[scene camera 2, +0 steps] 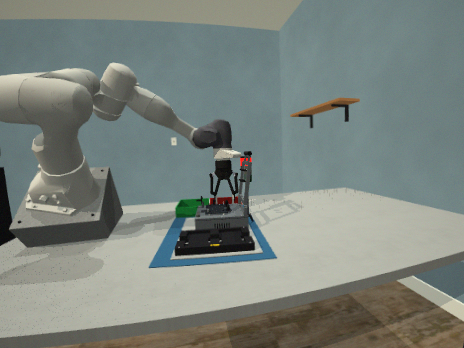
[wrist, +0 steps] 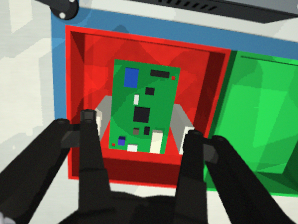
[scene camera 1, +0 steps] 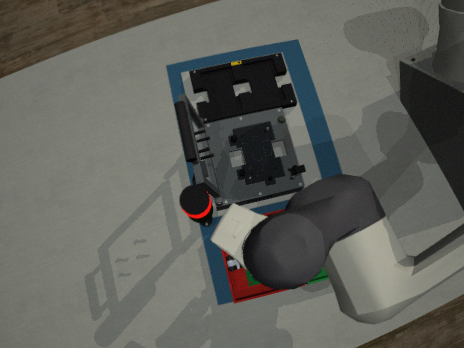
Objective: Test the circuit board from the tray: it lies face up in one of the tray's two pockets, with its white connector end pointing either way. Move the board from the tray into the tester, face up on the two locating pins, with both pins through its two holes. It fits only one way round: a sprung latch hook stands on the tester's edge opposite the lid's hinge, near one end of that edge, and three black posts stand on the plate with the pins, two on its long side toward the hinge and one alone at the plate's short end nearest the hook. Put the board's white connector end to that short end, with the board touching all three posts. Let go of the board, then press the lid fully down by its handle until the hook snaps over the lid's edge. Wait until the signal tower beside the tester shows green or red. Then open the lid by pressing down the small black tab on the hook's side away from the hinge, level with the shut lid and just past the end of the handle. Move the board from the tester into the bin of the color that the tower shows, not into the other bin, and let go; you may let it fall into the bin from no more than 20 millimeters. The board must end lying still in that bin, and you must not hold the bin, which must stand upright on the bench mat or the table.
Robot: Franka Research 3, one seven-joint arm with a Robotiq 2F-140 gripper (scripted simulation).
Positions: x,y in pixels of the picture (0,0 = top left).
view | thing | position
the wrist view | my gripper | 141,110
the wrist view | red bin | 89,59
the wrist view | green circuit board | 143,94
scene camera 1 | red bin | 240,288
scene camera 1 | clear lid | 201,160
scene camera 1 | tester plate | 261,165
